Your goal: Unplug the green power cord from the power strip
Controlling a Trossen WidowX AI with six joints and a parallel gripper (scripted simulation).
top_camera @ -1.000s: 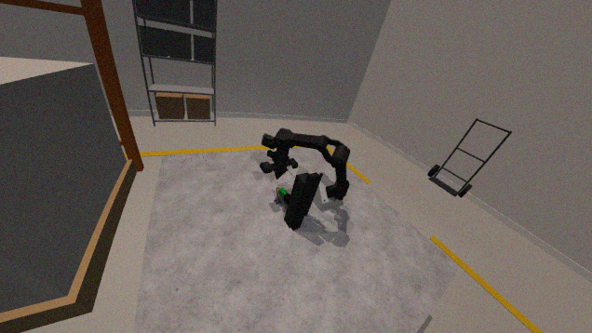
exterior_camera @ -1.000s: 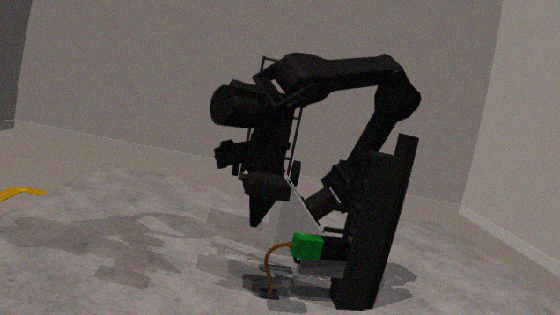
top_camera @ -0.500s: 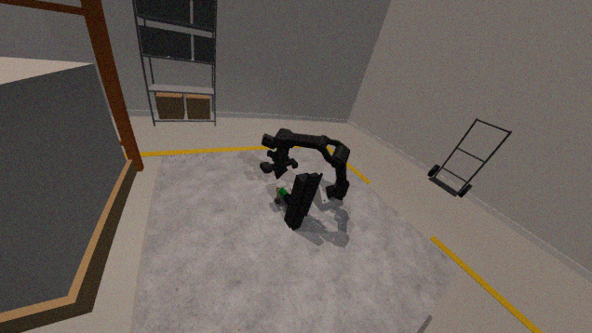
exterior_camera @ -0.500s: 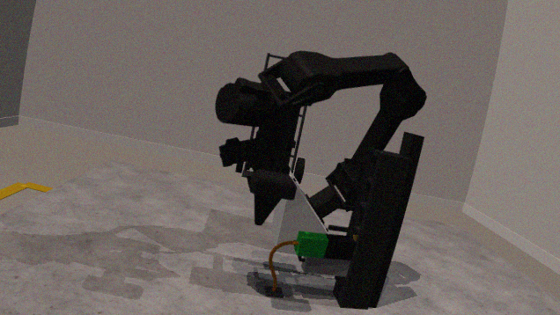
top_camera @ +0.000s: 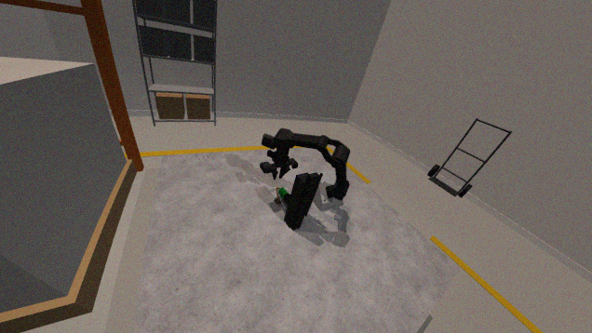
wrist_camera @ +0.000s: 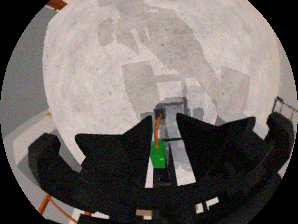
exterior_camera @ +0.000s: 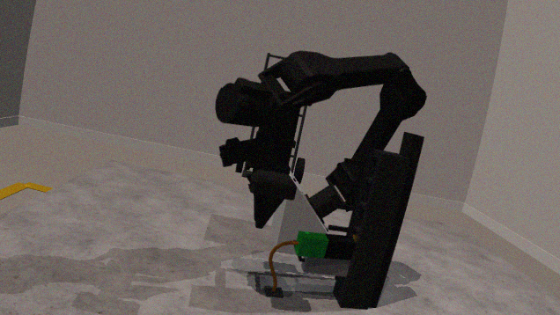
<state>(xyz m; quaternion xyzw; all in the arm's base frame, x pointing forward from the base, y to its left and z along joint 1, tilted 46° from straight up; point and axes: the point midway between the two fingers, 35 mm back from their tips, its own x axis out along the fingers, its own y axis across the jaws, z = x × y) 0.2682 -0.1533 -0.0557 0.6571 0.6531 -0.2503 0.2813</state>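
The green plug lies 11 cm to the left of my gripper tip and 1 cm below it.
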